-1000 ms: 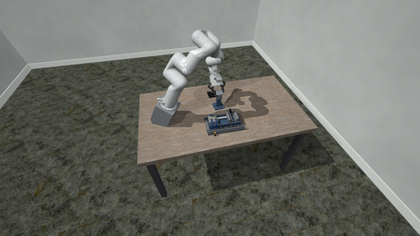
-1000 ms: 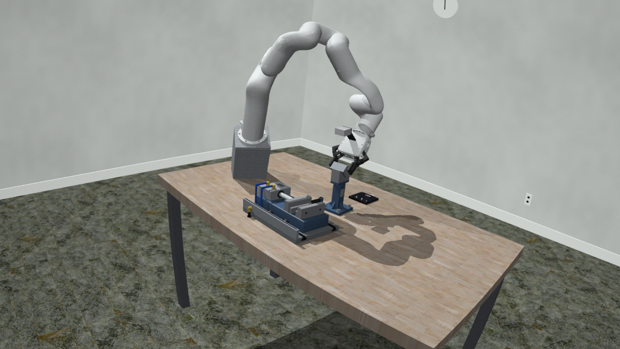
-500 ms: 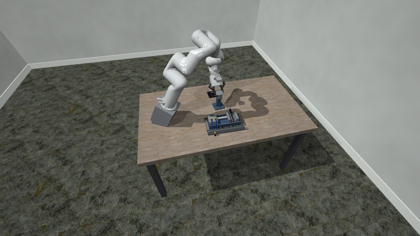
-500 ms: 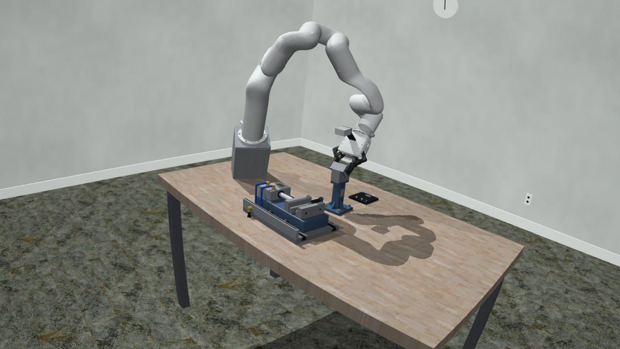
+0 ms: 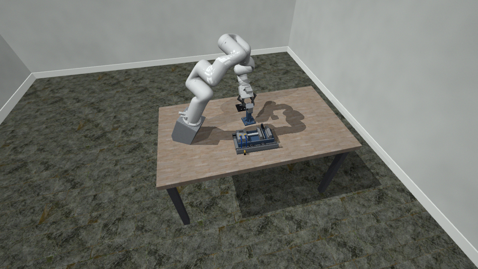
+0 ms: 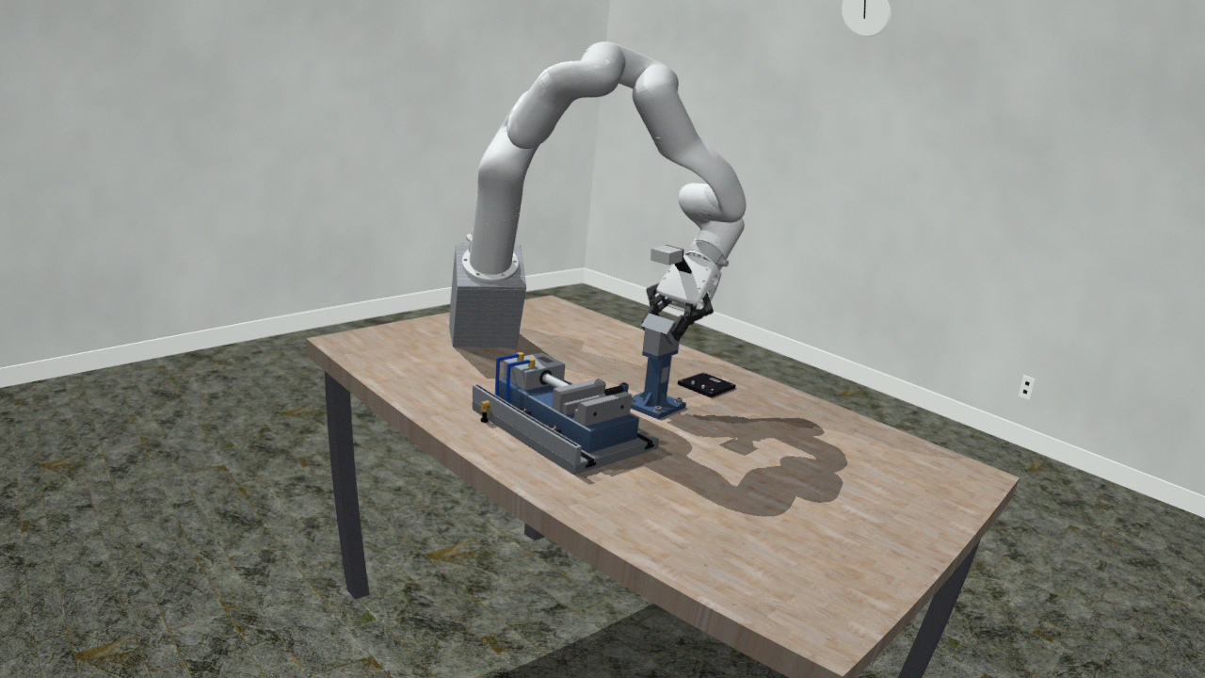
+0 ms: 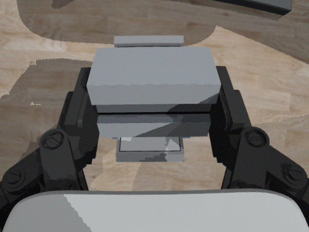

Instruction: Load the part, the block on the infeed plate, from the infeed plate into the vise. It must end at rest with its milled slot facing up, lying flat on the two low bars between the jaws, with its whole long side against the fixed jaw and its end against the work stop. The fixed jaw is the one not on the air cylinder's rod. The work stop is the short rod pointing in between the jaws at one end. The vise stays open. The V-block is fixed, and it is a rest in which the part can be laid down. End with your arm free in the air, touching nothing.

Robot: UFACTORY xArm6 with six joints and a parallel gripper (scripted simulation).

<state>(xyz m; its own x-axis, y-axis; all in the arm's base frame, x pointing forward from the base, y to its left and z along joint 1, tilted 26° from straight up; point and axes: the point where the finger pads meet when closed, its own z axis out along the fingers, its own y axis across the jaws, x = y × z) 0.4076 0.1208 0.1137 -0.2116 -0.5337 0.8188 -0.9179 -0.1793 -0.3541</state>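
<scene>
My gripper is now right at the grey block. Round my hand: dark work stop rod: 60 mm ahead, 180 mm to the right, 70 mm below; then blue v-block stand: 110 mm below; then black infeed plate: 10 mm behind, 170 mm to the left, 160 mm below.
</scene>
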